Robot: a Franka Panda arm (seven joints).
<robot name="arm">
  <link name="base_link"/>
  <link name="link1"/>
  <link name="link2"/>
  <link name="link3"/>
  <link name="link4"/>
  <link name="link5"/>
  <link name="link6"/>
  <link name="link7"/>
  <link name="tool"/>
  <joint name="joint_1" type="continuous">
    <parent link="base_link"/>
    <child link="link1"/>
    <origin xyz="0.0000 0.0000 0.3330"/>
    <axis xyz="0 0 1"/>
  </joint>
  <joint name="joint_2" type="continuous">
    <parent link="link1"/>
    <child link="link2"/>
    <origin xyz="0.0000 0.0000 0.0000" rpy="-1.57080 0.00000 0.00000"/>
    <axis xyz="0 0 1"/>
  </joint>
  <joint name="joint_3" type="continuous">
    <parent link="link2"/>
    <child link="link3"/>
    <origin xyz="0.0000 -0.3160 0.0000" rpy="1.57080 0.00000 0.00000"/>
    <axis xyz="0 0 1"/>
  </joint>
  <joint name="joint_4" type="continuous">
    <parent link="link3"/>
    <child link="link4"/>
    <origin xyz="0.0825 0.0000 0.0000" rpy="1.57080 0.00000 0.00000"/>
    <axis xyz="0 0 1"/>
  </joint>
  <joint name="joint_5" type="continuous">
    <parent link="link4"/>
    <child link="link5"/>
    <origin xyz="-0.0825 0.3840 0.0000" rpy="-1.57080 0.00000 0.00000"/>
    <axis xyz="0 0 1"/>
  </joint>
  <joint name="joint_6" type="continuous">
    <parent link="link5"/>
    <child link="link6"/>
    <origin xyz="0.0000 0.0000 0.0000" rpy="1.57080 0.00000 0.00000"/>
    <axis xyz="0 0 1"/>
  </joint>
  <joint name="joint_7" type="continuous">
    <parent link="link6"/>
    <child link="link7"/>
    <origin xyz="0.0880 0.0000 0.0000" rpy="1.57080 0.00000 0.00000"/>
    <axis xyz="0 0 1"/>
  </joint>
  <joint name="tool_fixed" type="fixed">
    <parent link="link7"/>
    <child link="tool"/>
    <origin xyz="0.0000 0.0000 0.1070"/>
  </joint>
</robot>
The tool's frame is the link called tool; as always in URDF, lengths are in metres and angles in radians. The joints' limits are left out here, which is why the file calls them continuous.
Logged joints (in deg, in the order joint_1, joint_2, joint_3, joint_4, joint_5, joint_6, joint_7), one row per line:
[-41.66 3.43 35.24 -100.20 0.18 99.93 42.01]
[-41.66 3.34 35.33 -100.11 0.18 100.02 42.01]
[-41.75 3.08 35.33 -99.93 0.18 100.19 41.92]
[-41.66 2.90 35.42 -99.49 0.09 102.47 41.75]
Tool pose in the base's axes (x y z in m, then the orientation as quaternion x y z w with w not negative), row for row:
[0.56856 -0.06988 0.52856 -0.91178 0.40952 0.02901 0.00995]
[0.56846 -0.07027 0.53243 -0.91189 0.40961 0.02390 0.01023]
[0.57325 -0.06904 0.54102 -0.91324 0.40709 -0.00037 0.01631]
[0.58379 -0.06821 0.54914 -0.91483 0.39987 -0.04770 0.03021]
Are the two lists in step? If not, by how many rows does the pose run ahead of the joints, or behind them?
The pose runs 1 row ahead of the joints: the pose in row i belongs to the joints in row i + 1.
